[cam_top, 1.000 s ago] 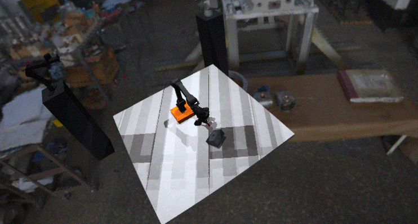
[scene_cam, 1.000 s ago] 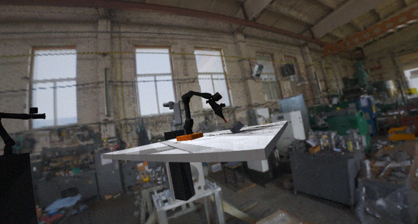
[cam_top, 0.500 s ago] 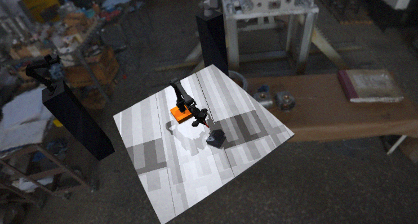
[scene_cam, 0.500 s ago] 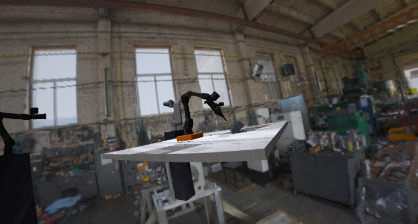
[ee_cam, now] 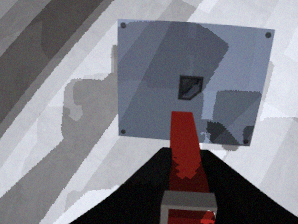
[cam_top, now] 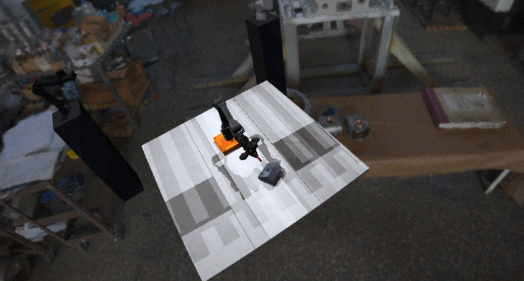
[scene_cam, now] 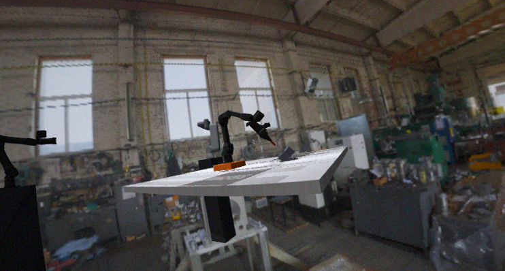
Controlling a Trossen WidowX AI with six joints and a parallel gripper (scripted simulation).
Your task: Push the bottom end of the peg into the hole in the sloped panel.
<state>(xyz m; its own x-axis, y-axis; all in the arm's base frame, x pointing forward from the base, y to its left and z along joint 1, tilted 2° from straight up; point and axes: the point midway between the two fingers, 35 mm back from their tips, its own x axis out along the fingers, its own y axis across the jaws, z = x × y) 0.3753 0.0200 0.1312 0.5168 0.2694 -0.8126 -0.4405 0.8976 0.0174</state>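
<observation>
Now: the grey sloped panel 110 mm below my gripper tip, 80 mm ahead of it and 30 mm to the left of it. Round my gripper tip: red square peg 10 mm behind, 10 mm above.
</observation>
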